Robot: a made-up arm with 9 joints. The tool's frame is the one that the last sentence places.
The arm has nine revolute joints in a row. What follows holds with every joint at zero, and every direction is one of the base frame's. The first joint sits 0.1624 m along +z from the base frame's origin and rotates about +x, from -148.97 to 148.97 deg. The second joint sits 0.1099 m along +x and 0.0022 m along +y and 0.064 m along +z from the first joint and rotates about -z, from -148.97 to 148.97 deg. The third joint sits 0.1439 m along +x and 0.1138 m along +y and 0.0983 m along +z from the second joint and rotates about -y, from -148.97 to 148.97 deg. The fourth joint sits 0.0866 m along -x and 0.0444 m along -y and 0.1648 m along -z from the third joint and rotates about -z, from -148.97 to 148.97 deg. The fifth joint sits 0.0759 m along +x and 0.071 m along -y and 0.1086 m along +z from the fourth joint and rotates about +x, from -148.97 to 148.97 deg. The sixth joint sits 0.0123 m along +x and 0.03 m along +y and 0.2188 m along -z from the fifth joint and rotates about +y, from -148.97 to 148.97 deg. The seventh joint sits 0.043 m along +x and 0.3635 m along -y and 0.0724 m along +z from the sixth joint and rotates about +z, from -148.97 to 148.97 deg. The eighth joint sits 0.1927 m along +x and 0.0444 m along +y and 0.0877 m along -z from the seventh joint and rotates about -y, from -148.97 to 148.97 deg. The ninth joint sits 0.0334 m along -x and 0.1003 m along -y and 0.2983 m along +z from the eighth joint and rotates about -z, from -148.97 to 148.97 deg. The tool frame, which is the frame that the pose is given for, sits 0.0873 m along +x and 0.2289 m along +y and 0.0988 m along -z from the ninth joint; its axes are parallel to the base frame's.
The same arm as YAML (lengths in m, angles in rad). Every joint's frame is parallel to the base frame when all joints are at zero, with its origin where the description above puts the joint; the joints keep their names.
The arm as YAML. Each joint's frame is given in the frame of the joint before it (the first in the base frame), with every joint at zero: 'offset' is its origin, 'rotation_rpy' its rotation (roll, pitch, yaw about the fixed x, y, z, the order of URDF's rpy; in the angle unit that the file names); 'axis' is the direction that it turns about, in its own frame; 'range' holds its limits. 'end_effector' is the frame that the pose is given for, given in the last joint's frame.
length_unit: m
angle_unit: rad
chain:
  - id: joint 1
    offset: [0.0, 0.0, 0.1624]
    rotation_rpy: [0.0, 0.0, 0.0]
    axis: "+x"
    range: [-2.6, 2.6]
  - id: joint 2
    offset: [0.1099, 0.0022, 0.064]
    rotation_rpy: [0.0, 0.0, 0.0]
    axis: "-z"
    range: [-2.6, 2.6]
  - id: joint 3
    offset: [0.1439, 0.1138, 0.0983]
    rotation_rpy: [0.0, 0.0, 0.0]
    axis: "-y"
    range: [-2.6, 2.6]
  - id: joint 4
    offset: [-0.0866, -0.0444, -0.1648]
    rotation_rpy: [0.0, 0.0, 0.0]
    axis: "-z"
    range: [-2.6, 2.6]
  - id: joint 5
    offset: [0.0759, -0.071, 0.1086]
    rotation_rpy: [0.0, 0.0, 0.0]
    axis: "+x"
    range: [-2.6, 2.6]
  - id: joint 6
    offset: [0.0123, 0.03, -0.2188]
    rotation_rpy: [0.0, 0.0, 0.0]
    axis: "+y"
    range: [-2.6, 2.6]
  - id: joint 7
    offset: [0.043, -0.3635, 0.0724]
    rotation_rpy: [0.0, 0.0, 0.0]
    axis: "+z"
    range: [-2.6, 2.6]
  - id: joint 8
    offset: [0.1927, 0.0444, -0.0877]
    rotation_rpy: [0.0, 0.0, 0.0]
    axis: "-y"
    range: [-2.6, 2.6]
  - id: joint 9
    offset: [-0.0334, -0.1003, 0.2983]
    rotation_rpy: [0.0, 0.0, 0.0]
    axis: "-z"
    range: [-2.6, 2.6]
end_effector:
  offset: [0.0873, 0.2289, -0.0988]
  rotation_rpy: [0.0, 0.0, 0.0]

